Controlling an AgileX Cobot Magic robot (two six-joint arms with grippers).
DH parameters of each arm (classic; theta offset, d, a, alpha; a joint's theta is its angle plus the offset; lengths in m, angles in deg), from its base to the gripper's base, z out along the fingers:
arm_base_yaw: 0 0.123 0 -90
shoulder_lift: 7.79 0 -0.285 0
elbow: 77.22 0 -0.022 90
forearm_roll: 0 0.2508 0 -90
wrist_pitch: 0 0 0.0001 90
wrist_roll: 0 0.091 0 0
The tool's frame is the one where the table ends.
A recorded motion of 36 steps. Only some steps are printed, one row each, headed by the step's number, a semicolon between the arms.
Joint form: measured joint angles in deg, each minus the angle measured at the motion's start. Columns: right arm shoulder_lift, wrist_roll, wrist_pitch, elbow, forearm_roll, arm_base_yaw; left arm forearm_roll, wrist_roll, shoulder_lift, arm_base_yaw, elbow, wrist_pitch.
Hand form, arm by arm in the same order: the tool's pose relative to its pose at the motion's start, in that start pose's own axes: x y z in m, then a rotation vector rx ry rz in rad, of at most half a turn. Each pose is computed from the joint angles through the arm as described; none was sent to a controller.
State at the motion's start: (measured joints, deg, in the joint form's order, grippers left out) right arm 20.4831 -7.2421 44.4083 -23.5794 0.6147 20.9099; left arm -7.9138 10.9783 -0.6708 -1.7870 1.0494 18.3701
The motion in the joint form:
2: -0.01 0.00 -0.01 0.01 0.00 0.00; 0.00 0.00 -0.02 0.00 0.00 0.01
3: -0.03 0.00 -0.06 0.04 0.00 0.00; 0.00 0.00 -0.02 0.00 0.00 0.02
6: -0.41 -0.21 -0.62 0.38 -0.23 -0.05; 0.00 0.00 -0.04 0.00 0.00 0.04
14: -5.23 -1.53 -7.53 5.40 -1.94 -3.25; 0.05 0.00 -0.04 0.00 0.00 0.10
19: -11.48 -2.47 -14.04 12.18 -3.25 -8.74; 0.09 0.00 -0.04 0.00 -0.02 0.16
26: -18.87 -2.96 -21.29 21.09 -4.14 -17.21; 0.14 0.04 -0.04 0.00 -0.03 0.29
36: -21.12 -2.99 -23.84 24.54 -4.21 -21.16; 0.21 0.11 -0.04 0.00 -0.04 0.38
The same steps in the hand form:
2: 0.0000 0.0000 0.0000 0.0000 -0.0002 0.0000; 0.0000 0.0000 0.0000 0.0000 -0.0002 0.0000
3: 0.0001 0.0000 0.0001 0.0001 -0.0009 0.0000; 0.0000 0.0000 0.0000 0.0000 0.0000 0.0000
6: 0.0009 -0.0002 0.0002 0.0049 -0.0108 -0.0060; 0.0000 0.0000 0.0000 0.0001 0.0000 0.0000
14: 0.0150 -0.0038 0.0045 0.0870 -0.1171 -0.0218; 0.0001 0.0000 0.0000 0.0000 0.0011 0.0009
19: 0.0380 -0.0070 0.0126 0.1992 -0.2024 -0.0124; 0.0001 0.0000 -0.0001 0.0000 0.0018 0.0015
26: 0.0694 -0.0105 0.0278 0.3538 -0.2719 0.0248; 0.0003 0.0000 -0.0001 0.0001 0.0039 0.0031
36: 0.0819 -0.0123 0.0351 0.4188 -0.2820 0.0499; 0.0004 0.0000 -0.0001 0.0000 0.0053 0.0055

